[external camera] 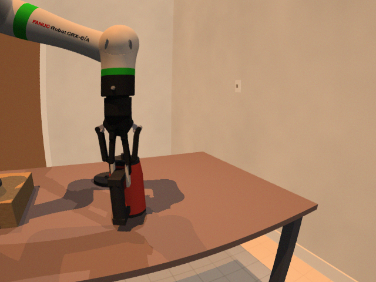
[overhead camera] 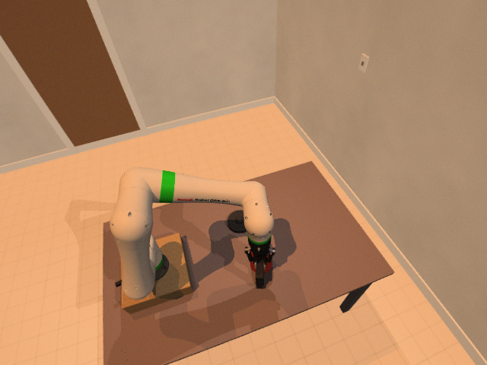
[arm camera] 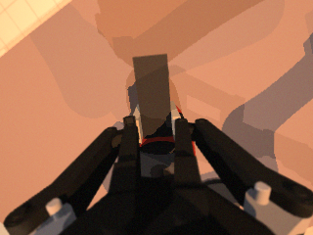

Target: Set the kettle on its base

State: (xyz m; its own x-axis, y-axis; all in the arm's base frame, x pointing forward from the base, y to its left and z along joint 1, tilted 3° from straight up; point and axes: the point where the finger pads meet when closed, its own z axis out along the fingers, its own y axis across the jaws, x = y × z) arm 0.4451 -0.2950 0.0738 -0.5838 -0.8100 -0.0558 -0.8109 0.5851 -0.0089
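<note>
The red kettle is 5 cm below my hand, 2 cm to the left of it and 2 cm ahead of it. The rest, counted from my hand: round black base: 34 cm to the left, 14 cm below, 8 cm ahead.
</note>
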